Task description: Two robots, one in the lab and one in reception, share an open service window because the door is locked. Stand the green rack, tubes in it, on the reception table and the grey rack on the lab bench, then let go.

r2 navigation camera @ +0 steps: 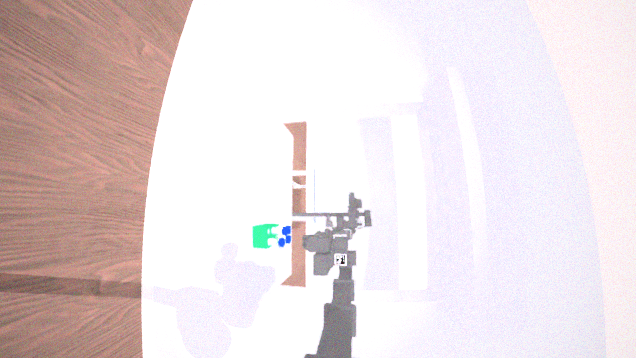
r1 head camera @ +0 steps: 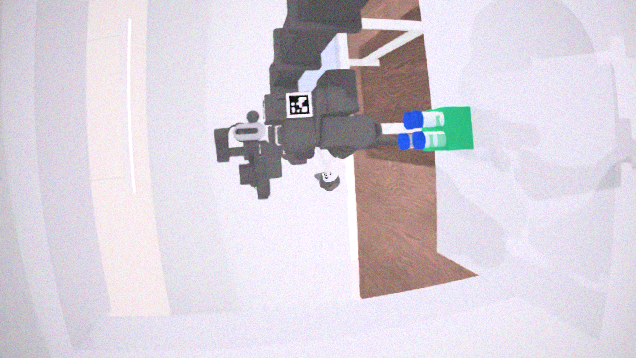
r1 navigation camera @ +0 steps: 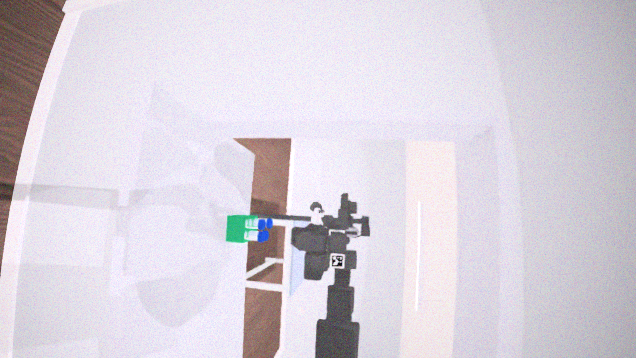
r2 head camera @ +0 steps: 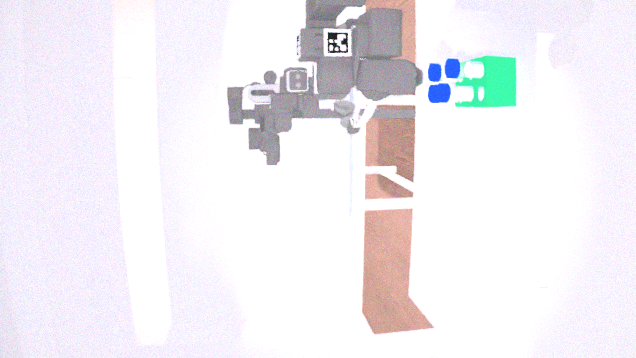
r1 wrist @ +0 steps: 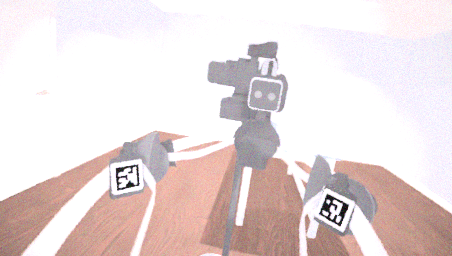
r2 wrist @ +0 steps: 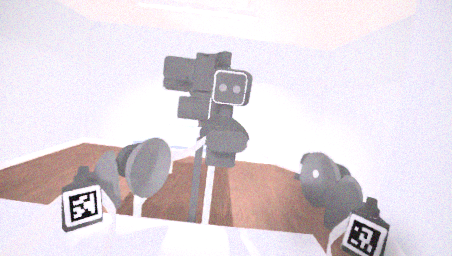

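Observation:
In the r1 head and navigation views a green rack (r1 head camera: 460,127) (r1 navigation camera: 236,228) with blue-capped tubes (r1 head camera: 419,140) (r1 navigation camera: 263,236) appears upright over a pale surface, close to its edge. The r2 views also show a green rack (r2 head camera: 500,82) (r2 navigation camera: 261,236) with blue-capped tubes (r2 head camera: 439,93) (r2 navigation camera: 285,231), upright. I cannot tell whether this is the same rack. r1's gripper (r1 wrist: 237,175) is open, its fingers wide apart with nothing between them. r2's gripper (r2 wrist: 227,182) is also open and empty. Each gripper is above the rack in its head view. The grey rack does not show.
A dark robot head (r1 wrist: 265,95) (r2 wrist: 231,87) on a mast faces each wrist camera. Dark arms reach across the head views. White legs and bars (r1 head camera: 392,45) (r2 head camera: 389,203) stand over the brown floor (r1 head camera: 395,215) (r2 head camera: 387,260). Pale walls surround this area.

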